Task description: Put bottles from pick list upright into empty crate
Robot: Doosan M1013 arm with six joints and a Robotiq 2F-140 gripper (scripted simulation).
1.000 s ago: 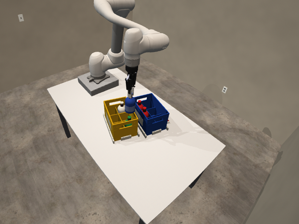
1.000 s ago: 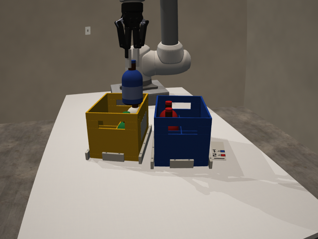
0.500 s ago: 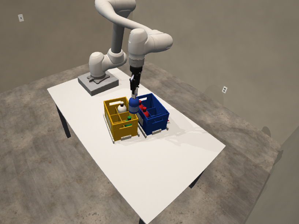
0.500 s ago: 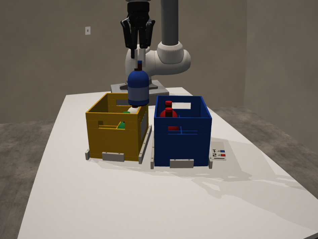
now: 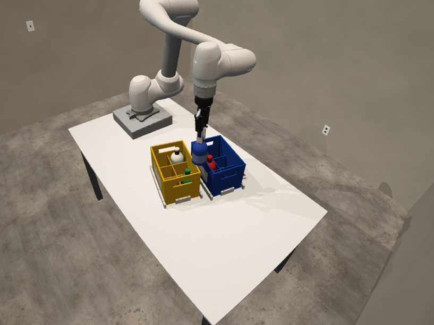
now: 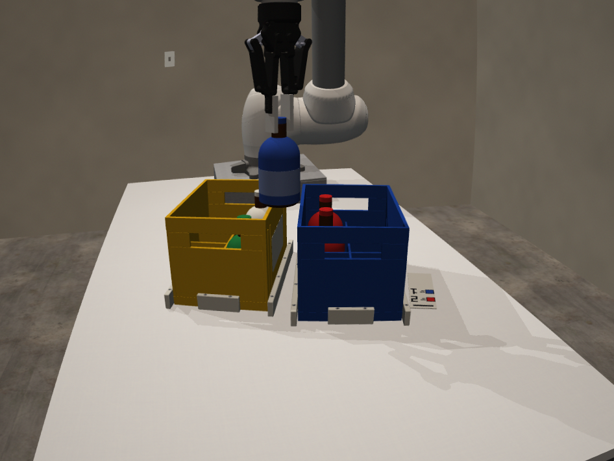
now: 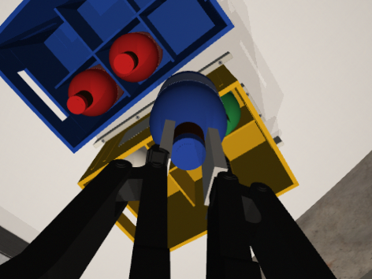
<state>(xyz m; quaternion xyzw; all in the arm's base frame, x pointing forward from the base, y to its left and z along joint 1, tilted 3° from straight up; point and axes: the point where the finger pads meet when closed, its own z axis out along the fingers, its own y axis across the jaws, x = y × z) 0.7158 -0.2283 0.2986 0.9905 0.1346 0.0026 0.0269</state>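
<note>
The blue bottle is 8 cm below my hand. Round my hand: yellow crate: 27 cm below, 12 cm behind, 6 cm to the right; green bottle: 26 cm below, 6 cm to the right, 2 cm behind; blue crate: 27 cm below, 13 cm to the left, 2 cm ahead.
</note>
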